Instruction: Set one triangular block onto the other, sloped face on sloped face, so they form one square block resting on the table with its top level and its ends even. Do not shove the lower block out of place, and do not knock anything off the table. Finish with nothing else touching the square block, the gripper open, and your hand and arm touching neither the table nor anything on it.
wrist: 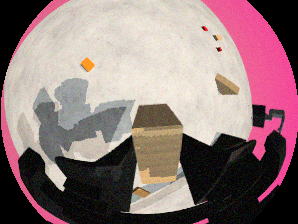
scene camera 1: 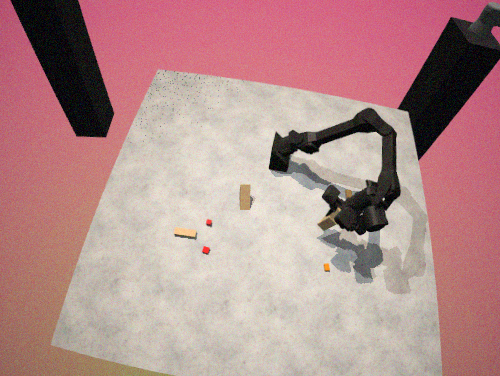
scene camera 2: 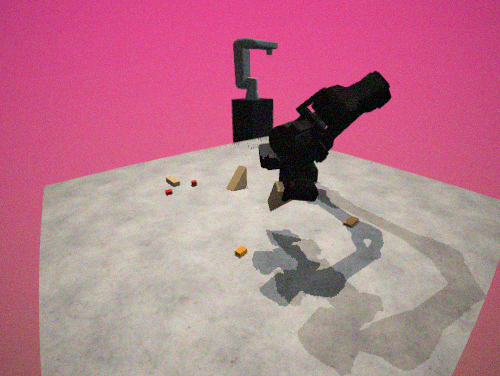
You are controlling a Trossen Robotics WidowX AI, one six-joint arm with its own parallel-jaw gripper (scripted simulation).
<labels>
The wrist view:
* my gripper: 155,135
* tan triangular block: 157,133, held by my gripper
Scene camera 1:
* my gripper: 330,219
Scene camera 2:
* my gripper: 282,195
</labels>
